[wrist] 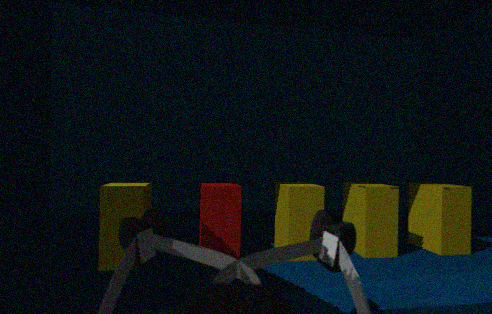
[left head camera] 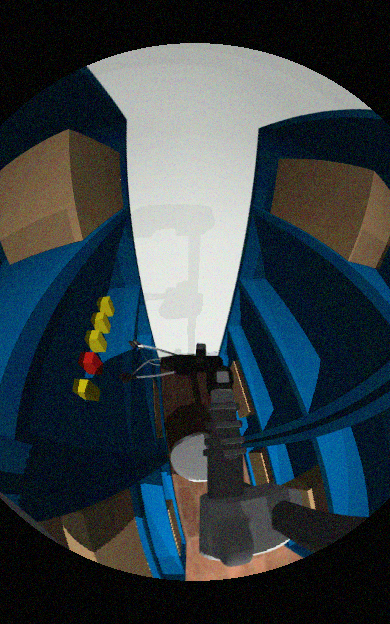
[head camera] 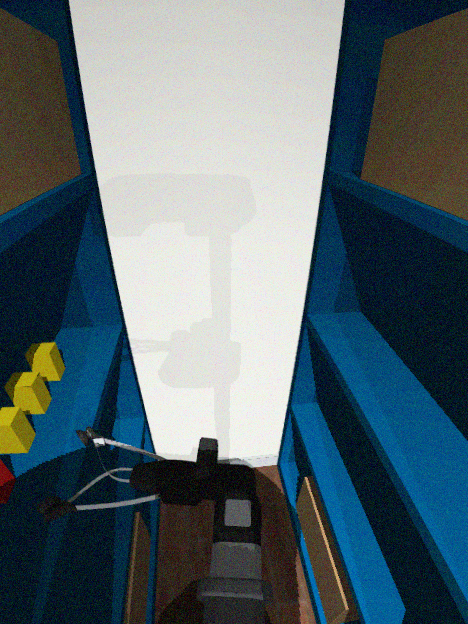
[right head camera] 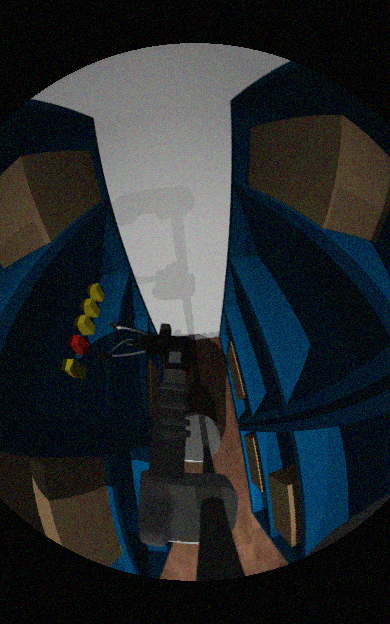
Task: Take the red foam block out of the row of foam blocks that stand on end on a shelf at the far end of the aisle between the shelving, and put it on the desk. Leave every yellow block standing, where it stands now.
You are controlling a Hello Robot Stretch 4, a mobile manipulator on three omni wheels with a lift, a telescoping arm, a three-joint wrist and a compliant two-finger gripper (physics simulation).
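Pixels of known places: gripper, between the fingertips: [wrist: 238, 227] [left head camera: 123, 358] [head camera: 58, 467] [right head camera: 103, 339]; robot's base, origin of its link: [left head camera: 197, 455] [right head camera: 194, 436].
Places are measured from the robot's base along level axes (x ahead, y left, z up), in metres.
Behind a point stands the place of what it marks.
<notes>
The red block [head camera: 6, 482] @(x 0.337, y 0.418, z 0.988 m) [left head camera: 90, 363] @(x 0.311, y 0.421, z 1.045 m) [right head camera: 79, 345] @(x 0.315, y 0.416, z 1.034 m) [wrist: 220, 215] @(x 0.333, y 0.417, z 1.019 m) stands upright second from the left in the wrist view's row. One yellow block [left head camera: 86, 389] @(x 0.214, y 0.399, z 1.051 m) [right head camera: 75, 368] @(x 0.219, y 0.398, z 1.030 m) [wrist: 111, 205] @(x 0.217, y 0.397, z 1.032 m) stands left of it. Three yellow blocks stand right of it, the nearest [head camera: 14, 429] @(x 0.417, y 0.432, z 1.035 m) [left head camera: 97, 341] @(x 0.413, y 0.436, z 1.034 m) [right head camera: 85, 325] @(x 0.415, y 0.435, z 1.028 m) [wrist: 294, 205] @(x 0.420, y 0.432, z 1.030 m) with a gap. They are on the blue shelf [head camera: 93, 347] @(x 0.757, y 0.435, z 0.963 m) [wrist: 425, 285] @(x 0.542, y 0.370, z 0.963 m). My gripper [head camera: 72, 472] [left head camera: 130, 360] @(x 0.354, y 0.307, z 1.032 m) [right head camera: 109, 340] @(x 0.354, y 0.307, z 1.032 m) [wrist: 238, 227] @(x 0.354, y 0.307, z 1.032 m) is open and empty on the blocks' aisle side. In the wrist view its fingertips overlap yellow blocks, with red between. The desk does not show.
Blue shelving with brown boxes [left head camera: 37, 200] [right head camera: 295, 170] lines both sides of the narrow aisle. A pale wall [head camera: 211, 126] @(x 0.975, y 0.100, z 1.519 m) closes its end. The right-hand shelf [head camera: 372, 362] @(x 0.742, y -0.362, z 0.963 m) is close to my arm. A dark shadow covers part of the left shelf.
</notes>
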